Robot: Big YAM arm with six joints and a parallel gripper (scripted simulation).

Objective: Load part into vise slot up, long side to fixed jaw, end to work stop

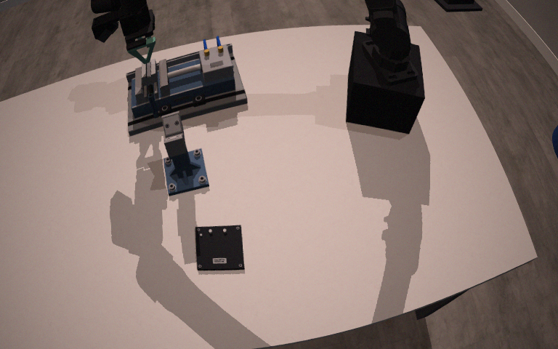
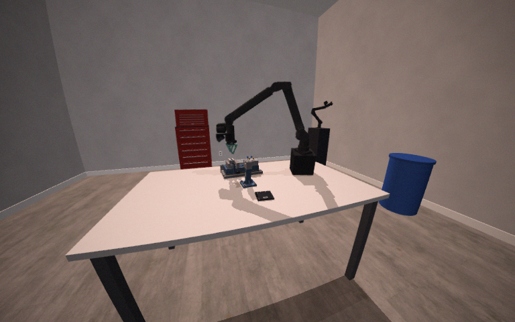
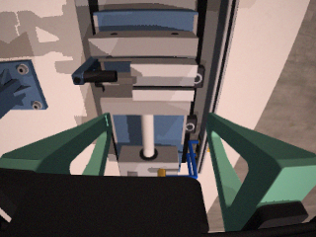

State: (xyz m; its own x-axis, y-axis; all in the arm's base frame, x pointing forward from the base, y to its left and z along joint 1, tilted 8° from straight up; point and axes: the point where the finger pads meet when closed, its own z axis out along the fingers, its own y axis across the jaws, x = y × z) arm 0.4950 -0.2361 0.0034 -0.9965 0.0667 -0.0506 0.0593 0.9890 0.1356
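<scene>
Right now my hand is 7 cm above the part. Round my hand: fixed jaw: 3 cm ahead, 1 cm to the left, 9 cm below; moving jaw: 3 cm behind, 2 cm to the left, 9 cm below; dark short rod: 1 cm ahead, 6 cm to the left, 8 cm below.
</scene>
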